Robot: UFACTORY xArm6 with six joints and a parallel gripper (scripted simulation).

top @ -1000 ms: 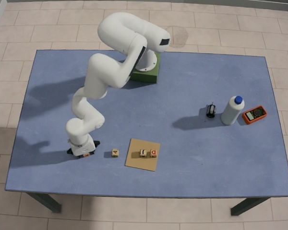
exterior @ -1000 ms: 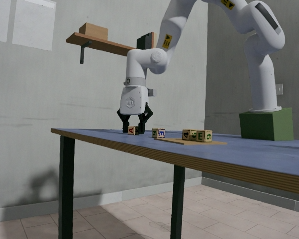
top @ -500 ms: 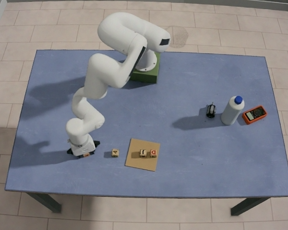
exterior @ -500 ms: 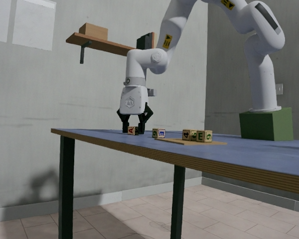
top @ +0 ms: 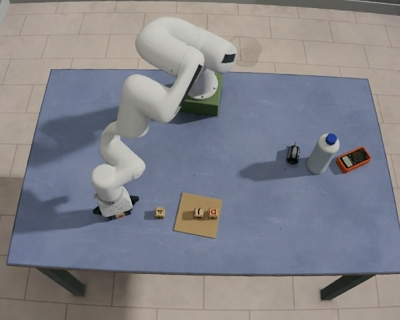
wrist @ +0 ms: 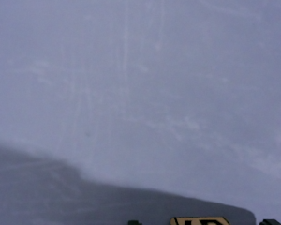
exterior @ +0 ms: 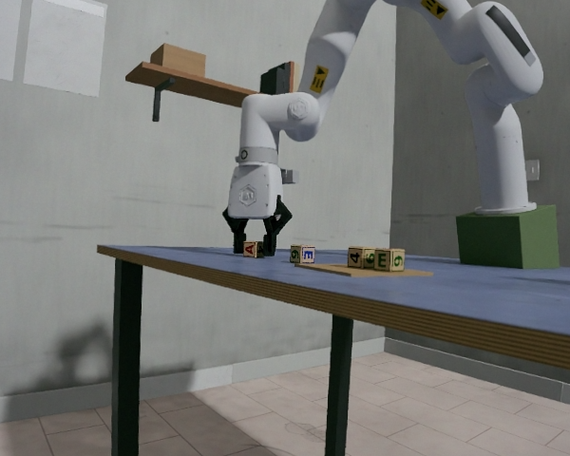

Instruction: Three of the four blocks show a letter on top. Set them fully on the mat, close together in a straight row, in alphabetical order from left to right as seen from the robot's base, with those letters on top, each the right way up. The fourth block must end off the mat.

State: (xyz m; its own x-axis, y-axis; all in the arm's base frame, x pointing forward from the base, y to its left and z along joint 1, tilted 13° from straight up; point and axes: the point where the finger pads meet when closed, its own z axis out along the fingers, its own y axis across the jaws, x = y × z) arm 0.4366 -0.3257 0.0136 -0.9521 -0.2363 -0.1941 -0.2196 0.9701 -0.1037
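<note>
The tan mat lies 27 cm to the left of my hand, 3 cm ahead of it and 2 cm below it. From my hand the other things lie so: black object 64 cm to the left, 16 cm behind; then wooden block 31 cm to the left, 4 cm ahead; then orange multimeter 86 cm to the left, 11 cm behind, 1 cm below.
</note>
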